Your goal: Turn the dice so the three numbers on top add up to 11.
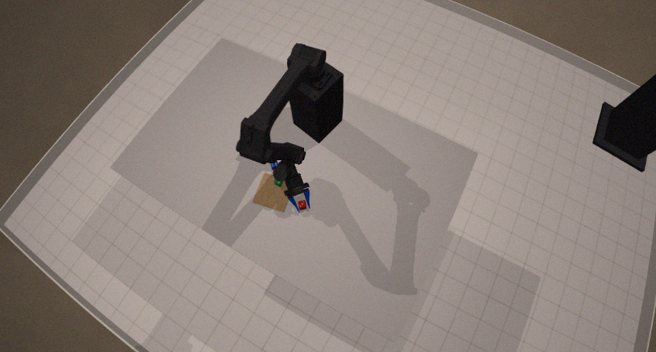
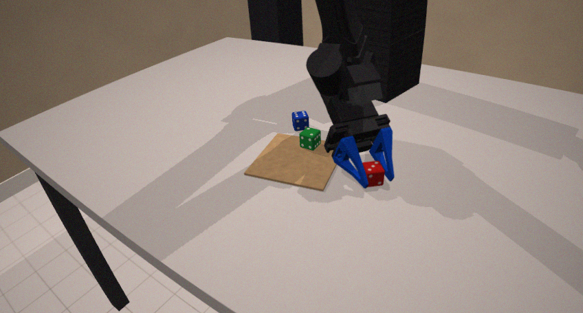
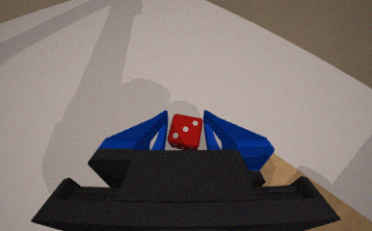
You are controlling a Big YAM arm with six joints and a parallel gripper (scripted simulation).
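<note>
Right now the red die is 10 mm to the right of my hand and 10 mm behind it. Also, from my hand: tan mat 150 mm to the right, 20 mm below, 10 mm ahead; green die 160 mm to the right, 40 mm behind; blue die 220 mm to the right, 90 mm behind.
</note>
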